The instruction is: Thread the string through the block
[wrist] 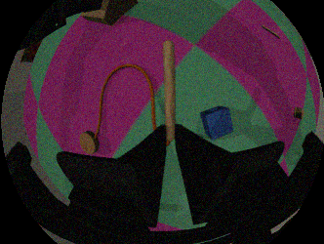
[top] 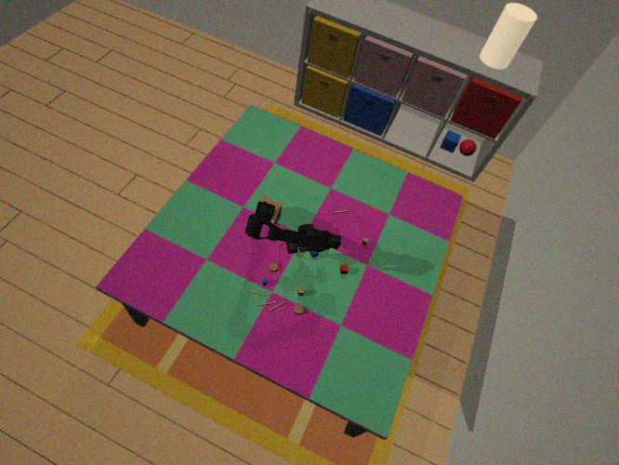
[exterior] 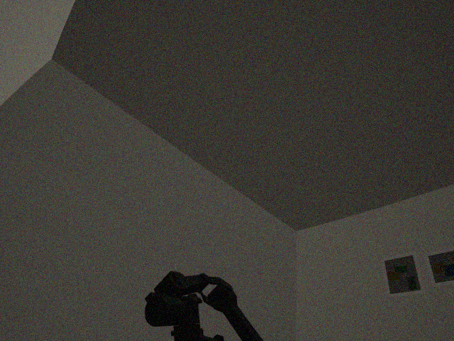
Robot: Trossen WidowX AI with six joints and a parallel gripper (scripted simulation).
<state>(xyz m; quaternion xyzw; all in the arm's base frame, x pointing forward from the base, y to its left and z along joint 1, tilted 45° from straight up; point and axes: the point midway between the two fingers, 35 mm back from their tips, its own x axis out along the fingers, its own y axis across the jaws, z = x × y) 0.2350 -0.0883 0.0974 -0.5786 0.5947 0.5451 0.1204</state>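
Right now the red cube is 20 cm ahead of my gripper tip and 4 cm below it. The rest, counted from my gripper tip: thin wooden stick 1 cm behind, 1 cm to the left, 1 cm above; round wooden button 10 cm behind, 11 cm to the right, 5 cm below; blue cube 5 cm ahead, 3 cm to the left, 4 cm below.
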